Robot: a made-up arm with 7 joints.
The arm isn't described. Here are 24 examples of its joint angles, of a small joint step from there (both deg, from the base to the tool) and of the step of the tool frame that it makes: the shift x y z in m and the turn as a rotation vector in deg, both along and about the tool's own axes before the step.
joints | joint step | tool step
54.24 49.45 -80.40 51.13 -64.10 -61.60 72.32 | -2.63 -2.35 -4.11 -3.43 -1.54 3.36 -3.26 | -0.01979 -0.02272 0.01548 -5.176 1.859 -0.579
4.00 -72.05 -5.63 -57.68 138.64 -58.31 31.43 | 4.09 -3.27 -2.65 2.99 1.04 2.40 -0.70 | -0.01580 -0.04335 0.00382 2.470 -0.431 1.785
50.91 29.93 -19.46 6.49 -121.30 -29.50 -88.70 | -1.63 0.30 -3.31 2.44 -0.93 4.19 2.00 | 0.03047 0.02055 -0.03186 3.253 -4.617 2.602
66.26 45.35 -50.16 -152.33 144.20 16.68 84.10 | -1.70 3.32 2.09 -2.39 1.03 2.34 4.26 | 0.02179 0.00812 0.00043 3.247 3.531 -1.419
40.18 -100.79 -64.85 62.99 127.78 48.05 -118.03 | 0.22 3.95 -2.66 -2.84 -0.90 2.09 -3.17 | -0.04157 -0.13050 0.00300 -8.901 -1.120 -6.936
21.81 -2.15 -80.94 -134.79 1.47 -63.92 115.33 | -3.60 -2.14 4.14 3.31 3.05 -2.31 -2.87 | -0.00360 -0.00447 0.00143 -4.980 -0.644 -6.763
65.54 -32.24 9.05 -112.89 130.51 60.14 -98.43 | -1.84 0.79 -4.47 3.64 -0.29 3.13 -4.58 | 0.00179 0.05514 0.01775 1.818 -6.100 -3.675
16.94 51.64 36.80 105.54 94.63 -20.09 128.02 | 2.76 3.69 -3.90 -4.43 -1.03 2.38 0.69 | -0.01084 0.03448 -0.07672 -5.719 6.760 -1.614
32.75 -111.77 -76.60 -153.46 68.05 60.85 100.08 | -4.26 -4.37 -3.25 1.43 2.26 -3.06 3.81 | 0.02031 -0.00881 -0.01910 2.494 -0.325 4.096
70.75 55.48 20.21 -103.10 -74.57 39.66 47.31 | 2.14 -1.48 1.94 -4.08 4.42 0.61 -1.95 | 0.02003 0.00372 -0.01010 0.085 -0.690 0.133
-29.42 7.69 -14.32 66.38 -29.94 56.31 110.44 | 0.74 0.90 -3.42 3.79 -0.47 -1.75 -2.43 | -0.02028 0.02037 -0.00195 -2.650 -4.494 -5.878
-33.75 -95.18 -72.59 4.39 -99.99 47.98 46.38 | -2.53 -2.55 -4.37 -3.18 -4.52 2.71 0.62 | -0.00613 0.01044 -0.06348 1.638 -4.178 -0.052
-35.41 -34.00 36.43 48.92 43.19 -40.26 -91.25 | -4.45 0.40 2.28 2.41 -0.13 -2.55 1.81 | -0.01197 0.04963 0.01683 -2.834 4.293 1.506
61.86 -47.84 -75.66 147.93 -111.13 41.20 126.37 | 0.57 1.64 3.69 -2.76 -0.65 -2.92 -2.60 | -0.00965 -0.02044 -0.00150 -1.473 -1.755 3.879
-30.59 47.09 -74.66 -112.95 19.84 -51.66 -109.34 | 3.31 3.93 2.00 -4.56 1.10 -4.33 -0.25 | 0.00835 0.06838 0.01911 0.358 1.176 9.145
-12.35 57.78 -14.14 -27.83 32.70 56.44 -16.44 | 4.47 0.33 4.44 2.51 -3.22 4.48 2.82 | -0.03730 0.05614 -0.07242 4.268 1.568 1.094
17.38 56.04 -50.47 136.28 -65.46 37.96 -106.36 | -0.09 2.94 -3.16 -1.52 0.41 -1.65 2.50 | -0.03639 -0.00943 -0.01638 -1.045 7.357 0.759
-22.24 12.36 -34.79 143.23 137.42 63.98 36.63 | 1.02 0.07 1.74 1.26 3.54 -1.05 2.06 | 0.04784 -0.02664 -0.02725 3.815 2.127 6.023
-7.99 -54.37 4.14 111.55 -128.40 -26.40 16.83 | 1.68 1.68 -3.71 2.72 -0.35 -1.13 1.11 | 0.00062 0.00406 -0.01487 -4.262 -3.636 2.416
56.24 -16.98 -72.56 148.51 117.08 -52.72 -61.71 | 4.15 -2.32 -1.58 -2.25 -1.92 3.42 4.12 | -0.00675 -0.04946 0.01404 4.307 -3.413 2.374
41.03 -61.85 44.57 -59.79 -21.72 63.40 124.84 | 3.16 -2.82 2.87 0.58 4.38 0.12 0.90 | 0.01621 0.00884 0.01139 -1.201 -0.015 0.539
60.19 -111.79 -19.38 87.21 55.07 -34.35 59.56 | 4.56 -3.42 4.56 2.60 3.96 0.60 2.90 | 0.00359 -0.06542 0.01434 12.292 3.674 -1.108
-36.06 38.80 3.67 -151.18 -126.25 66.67 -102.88 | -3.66 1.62 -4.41 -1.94 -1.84 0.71 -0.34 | 0.05442 0.03825 0.02171 -3.886 -1.462 5.640
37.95 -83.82 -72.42 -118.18 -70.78 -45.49 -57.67 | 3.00 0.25 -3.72 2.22 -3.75 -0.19 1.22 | -0.05408 0.02739 0.03230 -2.036 -2.044 -2.824
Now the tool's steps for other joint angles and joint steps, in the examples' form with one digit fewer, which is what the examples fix.
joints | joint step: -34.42 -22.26 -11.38 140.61 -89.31 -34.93 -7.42 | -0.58 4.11 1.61 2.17 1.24 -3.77 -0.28
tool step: -0.0014 0.0173 -0.0156 2.34 -1.09 -0.62
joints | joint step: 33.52 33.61 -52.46 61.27 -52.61 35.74 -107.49 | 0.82 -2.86 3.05 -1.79 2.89 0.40 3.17
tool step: 0.0386 0.0570 -0.0059 1.56 -0.31 11.02
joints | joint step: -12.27 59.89 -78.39 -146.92 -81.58 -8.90 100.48 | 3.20 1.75 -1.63 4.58 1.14 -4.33 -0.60
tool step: 0.0266 -0.0120 -0.0104 0.49 -5.24 0.25
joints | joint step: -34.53 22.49 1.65 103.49 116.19 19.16 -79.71 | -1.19 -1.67 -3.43 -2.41 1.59 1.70 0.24
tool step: -0.0158 -0.0246 0.0719 -2.81 -4.27 -1.28
